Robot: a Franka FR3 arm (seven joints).
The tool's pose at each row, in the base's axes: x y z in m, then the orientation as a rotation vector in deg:
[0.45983 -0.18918 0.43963 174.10 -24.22 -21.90]
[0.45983 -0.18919 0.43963 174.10 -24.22 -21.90]
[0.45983 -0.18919 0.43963 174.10 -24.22 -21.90]
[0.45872 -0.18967 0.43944 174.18 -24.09 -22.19]
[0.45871 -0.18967 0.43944 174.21 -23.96 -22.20]
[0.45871 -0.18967 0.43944 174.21 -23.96 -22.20]
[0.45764 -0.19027 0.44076 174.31 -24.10 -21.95]
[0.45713 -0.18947 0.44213 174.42 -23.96 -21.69]
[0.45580 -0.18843 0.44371 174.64 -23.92 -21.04]
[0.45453 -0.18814 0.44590 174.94 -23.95 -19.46]
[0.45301 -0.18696 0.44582 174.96 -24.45 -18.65]
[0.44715 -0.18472 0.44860 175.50 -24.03 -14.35]
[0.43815 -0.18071 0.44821 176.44 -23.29 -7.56]
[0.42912 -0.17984 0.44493 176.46 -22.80 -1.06]
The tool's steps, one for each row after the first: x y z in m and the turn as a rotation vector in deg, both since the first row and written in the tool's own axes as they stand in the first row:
[0.00000 0.00001 0.00000 0.00 0.00 0.00]
[0.00000 0.00001 0.00000 0.00 0.00 0.00]
[-0.00086 0.00075 0.00047 0.06 -0.19 -0.11]
[-0.00086 0.00075 0.00047 0.06 -0.19 -0.19]
[-0.00086 0.00075 0.00047 0.06 -0.19 -0.19]
[-0.00201 0.00172 -0.00053 0.18 -0.04 -0.12]
[-0.00303 0.00119 -0.00174 0.25 0.13 -0.22]
[-0.00493 0.00067 -0.00296 0.43 0.54 -0.27]
[-0.00671 0.00091 -0.00476 0.70 1.55 -0.27]
[-0.00843 0.00017 -0.00432 0.81 2.06 0.06]
[-0.01516 -0.00022 -0.00559 1.24 4.82 -0.19]
[-0.02456 -0.00174 -0.00302 2.19 9.14 -0.68]
[-0.03244 -0.00048 0.00239 2.53 13.32 -0.87]

